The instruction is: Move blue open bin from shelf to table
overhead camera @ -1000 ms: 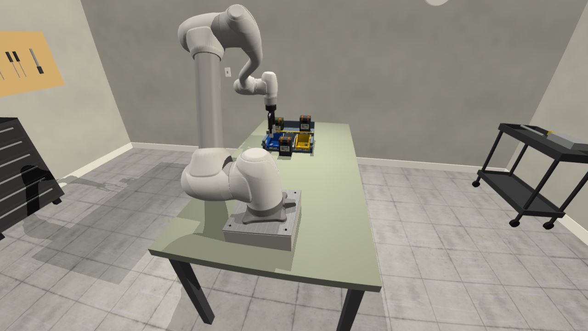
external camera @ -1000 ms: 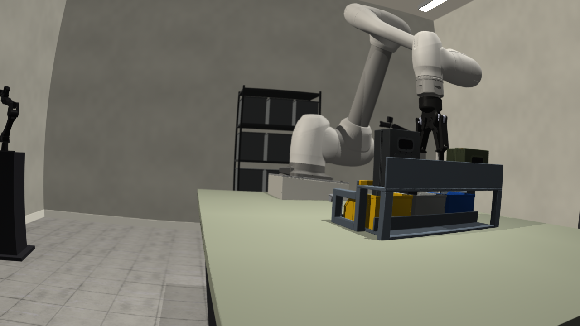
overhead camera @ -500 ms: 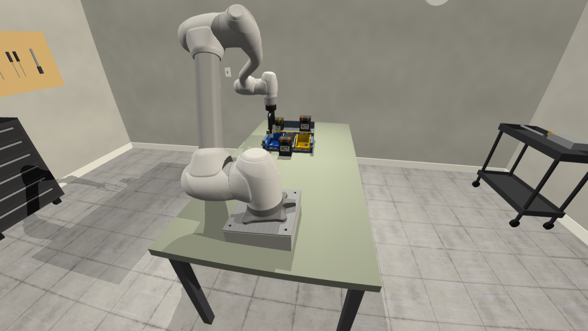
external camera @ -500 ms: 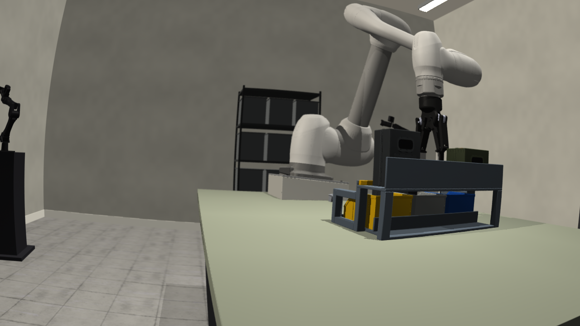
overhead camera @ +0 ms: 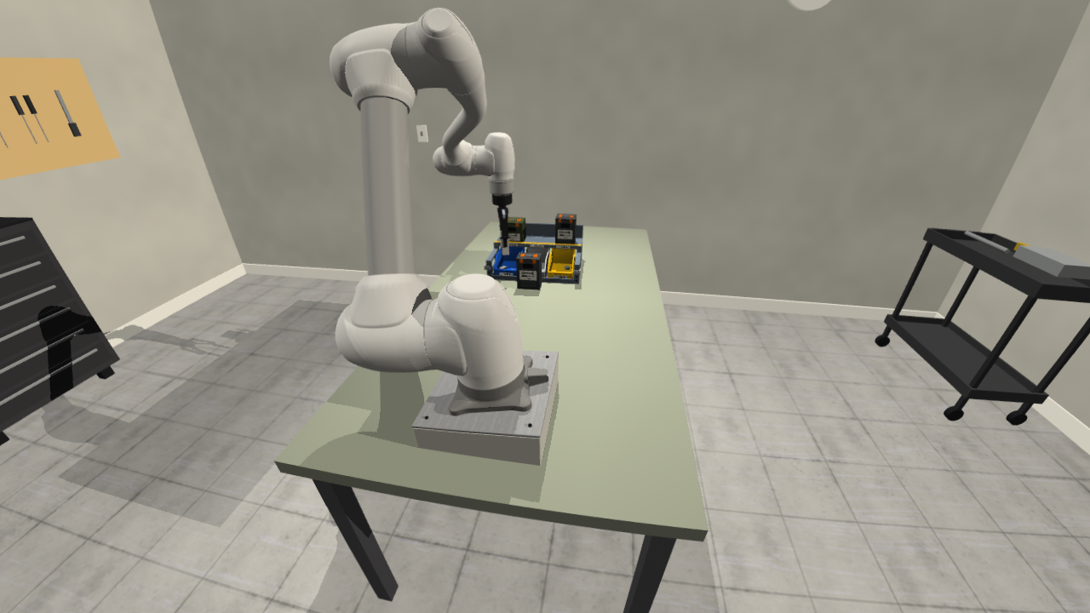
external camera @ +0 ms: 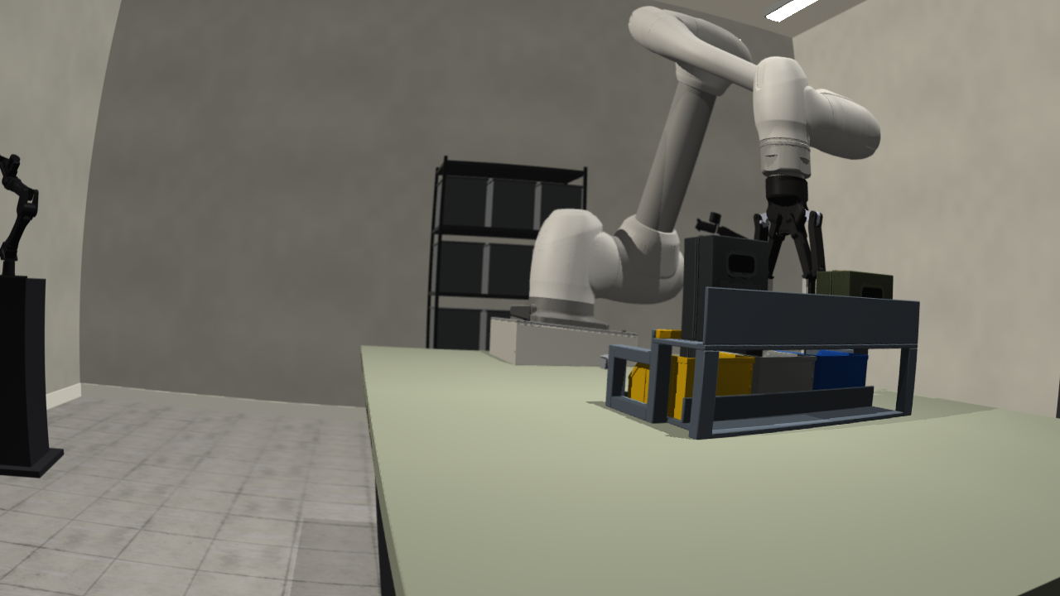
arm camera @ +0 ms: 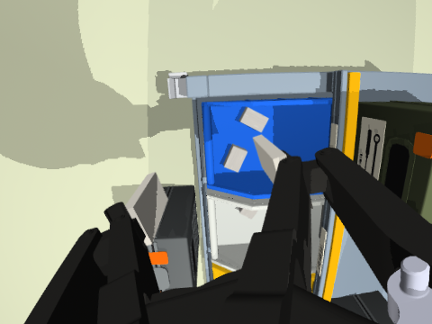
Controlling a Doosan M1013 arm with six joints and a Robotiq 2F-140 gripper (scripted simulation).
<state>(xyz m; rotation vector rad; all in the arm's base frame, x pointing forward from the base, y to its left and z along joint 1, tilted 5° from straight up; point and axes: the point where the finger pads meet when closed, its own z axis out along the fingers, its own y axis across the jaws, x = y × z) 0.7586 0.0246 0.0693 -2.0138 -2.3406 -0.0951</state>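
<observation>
Now: hand 110 mm above the blue open bin, 80 mm short of it and 10 mm to the left of it. From my hand the other things lie so: yellow bin (230 mm to the right, 110 mm below, 50 mm ahead); grey bin (120 mm to the right, 110 mm below, 60 mm ahead).
</observation>
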